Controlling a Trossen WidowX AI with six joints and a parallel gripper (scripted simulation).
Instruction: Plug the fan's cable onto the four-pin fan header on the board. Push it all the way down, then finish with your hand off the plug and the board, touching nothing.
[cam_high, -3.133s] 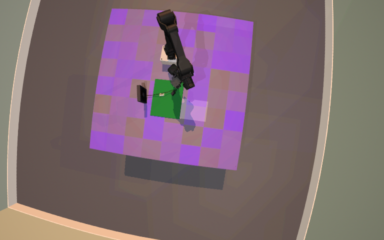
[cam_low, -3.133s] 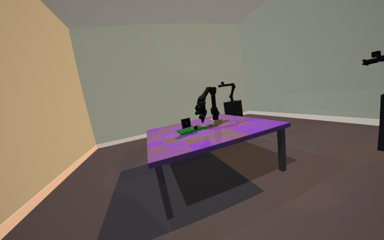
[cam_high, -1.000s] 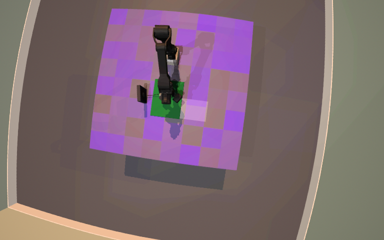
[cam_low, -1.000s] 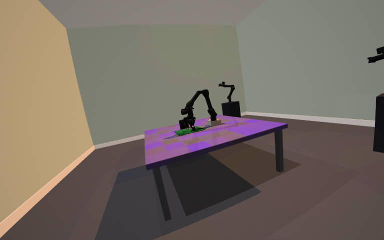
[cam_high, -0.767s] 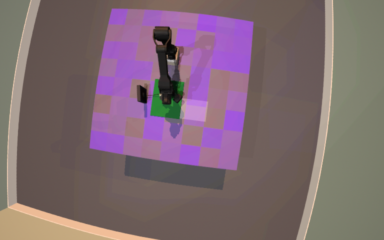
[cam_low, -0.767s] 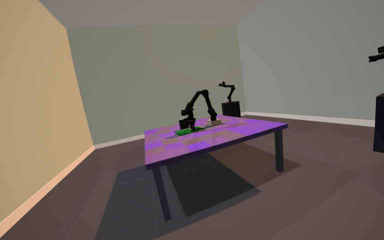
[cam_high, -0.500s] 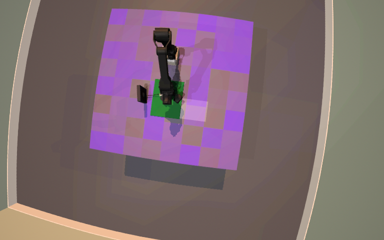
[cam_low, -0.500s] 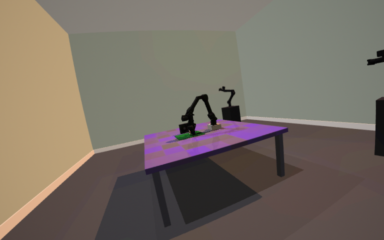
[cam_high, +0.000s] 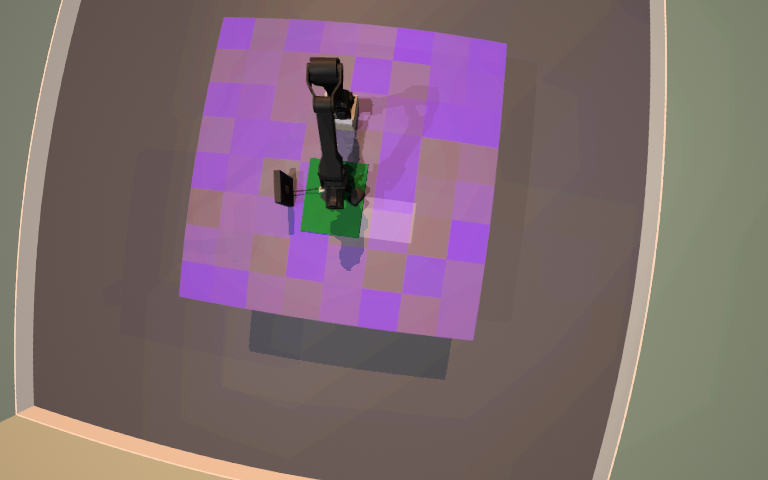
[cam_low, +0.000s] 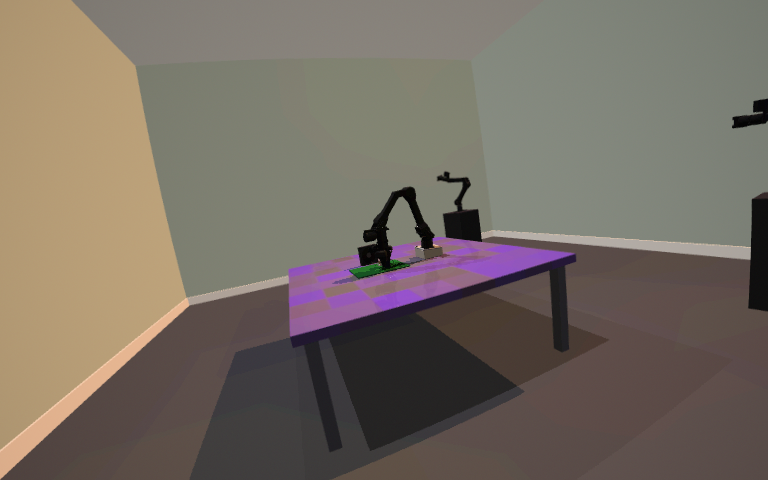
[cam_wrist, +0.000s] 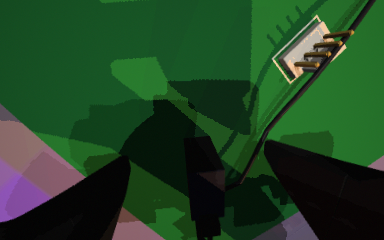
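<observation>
Now: the dark fan plug 1 cm behind my gripper tip, 1 cm to the left of it and 1 cm above it. Round my gripper tip: fan 1 cm ahead, 22 cm to the right, 4 cm above; green board 3 cm ahead, 5 cm to the right, 3 cm below; fan header 9 cm to the right, 2 cm below.
</observation>
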